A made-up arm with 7 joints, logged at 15 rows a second.
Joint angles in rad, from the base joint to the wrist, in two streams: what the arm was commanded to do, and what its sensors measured. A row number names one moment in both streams.
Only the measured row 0 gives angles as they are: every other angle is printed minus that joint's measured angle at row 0.
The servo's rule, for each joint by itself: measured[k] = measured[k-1] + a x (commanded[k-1-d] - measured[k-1]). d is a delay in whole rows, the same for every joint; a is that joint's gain. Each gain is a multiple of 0.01, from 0.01 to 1. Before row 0 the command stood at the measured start. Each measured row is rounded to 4 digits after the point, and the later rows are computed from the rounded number. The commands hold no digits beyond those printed.
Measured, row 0: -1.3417, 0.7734, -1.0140, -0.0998, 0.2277, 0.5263, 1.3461
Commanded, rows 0 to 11: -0.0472, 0.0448, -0.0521, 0.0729, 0.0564, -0.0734, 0.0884; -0.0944, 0.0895, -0.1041, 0.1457, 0.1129, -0.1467, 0.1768; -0.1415, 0.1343, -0.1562, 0.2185, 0.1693, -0.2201, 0.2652; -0.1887, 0.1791, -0.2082, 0.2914, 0.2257, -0.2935, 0.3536; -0.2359, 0.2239, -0.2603, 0.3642, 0.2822, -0.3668, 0.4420; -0.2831, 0.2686, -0.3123, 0.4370, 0.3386, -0.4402, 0.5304; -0.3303, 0.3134, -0.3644, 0.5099, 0.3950, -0.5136, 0.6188; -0.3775, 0.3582, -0.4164, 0.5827, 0.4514, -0.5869, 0.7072; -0.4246, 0.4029, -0.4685, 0.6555, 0.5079, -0.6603, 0.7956; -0.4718, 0.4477, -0.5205, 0.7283, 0.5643, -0.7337, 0.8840; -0.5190, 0.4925, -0.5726, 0.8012, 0.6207, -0.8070, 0.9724; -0.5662, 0.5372, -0.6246, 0.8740, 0.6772, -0.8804, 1.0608
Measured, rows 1 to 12: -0.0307, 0.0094, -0.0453, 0.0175, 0.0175, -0.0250, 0.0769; -0.0721, 0.0262, -0.0965, 0.0483, 0.0471, -0.0664, 0.1638; -0.1172, 0.0489, -0.1484, 0.0891, 0.0850, -0.1187, 0.2520; -0.1637, 0.0762, -0.2004, 0.1377, 0.1286, -0.1781, 0.3404; -0.2106, 0.1072, -0.2525, 0.1921, 0.1762, -0.2423, 0.4288; -0.2577, 0.1411, -0.3045, 0.2509, 0.2265, -0.3096, 0.5172; -0.3049, 0.1773, -0.3566, 0.3131, 0.2787, -0.3790, 0.6056; -0.3521, 0.2153, -0.4086, 0.3778, 0.3322, -0.4497, 0.6940; -0.3992, 0.2547, -0.4607, 0.4444, 0.3867, -0.5213, 0.7824; -0.4464, 0.2952, -0.5127, 0.5125, 0.4418, -0.5935, 0.8708; -0.4936, 0.3366, -0.5648, 0.5818, 0.4973, -0.6661, 0.9592; -0.5408, 0.3787, -0.6168, 0.6519, 0.5531, -0.7390, 1.0476
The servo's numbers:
d 0
a 0.65 0.21 0.87 0.24 0.31 0.34 0.87

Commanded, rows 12 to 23: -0.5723, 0.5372, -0.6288, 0.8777, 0.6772, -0.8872, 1.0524; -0.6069, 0.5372, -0.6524, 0.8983, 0.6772, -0.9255, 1.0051; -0.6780, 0.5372, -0.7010, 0.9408, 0.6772, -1.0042, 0.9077; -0.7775, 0.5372, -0.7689, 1.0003, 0.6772, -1.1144, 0.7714; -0.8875, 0.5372, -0.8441, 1.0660, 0.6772, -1.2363, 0.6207; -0.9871, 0.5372, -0.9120, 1.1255, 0.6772, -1.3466, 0.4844; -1.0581, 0.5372, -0.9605, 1.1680, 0.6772, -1.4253, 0.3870; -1.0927, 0.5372, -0.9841, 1.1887, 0.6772, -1.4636, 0.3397; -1.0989, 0.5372, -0.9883, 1.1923, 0.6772, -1.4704, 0.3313; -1.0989, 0.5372, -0.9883, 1.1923, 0.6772, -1.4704, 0.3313; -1.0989, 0.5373, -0.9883, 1.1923, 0.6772, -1.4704, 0.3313; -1.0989, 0.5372, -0.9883, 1.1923, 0.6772, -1.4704, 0.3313
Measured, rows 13 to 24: -0.5613, 0.4120, -0.6272, 0.7061, 0.5916, -0.7894, 1.0518; -0.5909, 0.4383, -0.6491, 0.7522, 0.6181, -0.8357, 1.0112; -0.6475, 0.4591, -0.6943, 0.7975, 0.6364, -0.8930, 0.9212; -0.7320, 0.4755, -0.7592, 0.8462, 0.6490, -0.9683, 0.7909; -0.8331, 0.4885, -0.8331, 0.8990, 0.6577, -1.0594, 0.6428; -0.9332, 0.4987, -0.9017, 0.9534, 0.6637, -1.1570, 0.5050; -1.0144, 0.5068, -0.9529, 1.0049, 0.6679, -1.2482, 0.4023; -1.0653, 0.5132, -0.9800, 1.0490, 0.6708, -1.3214, 0.3478; -1.0871, 0.5182, -0.9872, 1.0834, 0.6728, -1.3721, 0.3334; -1.0948, 0.5222, -0.9882, 1.1095, 0.6742, -1.4055, 0.3316; -1.0975, 0.5254, -0.9883, 1.1294, 0.6751, -1.4276, 0.3313; -1.0984, 0.5279, -0.9883, 1.1445, 0.6758, -1.4422, 0.3313
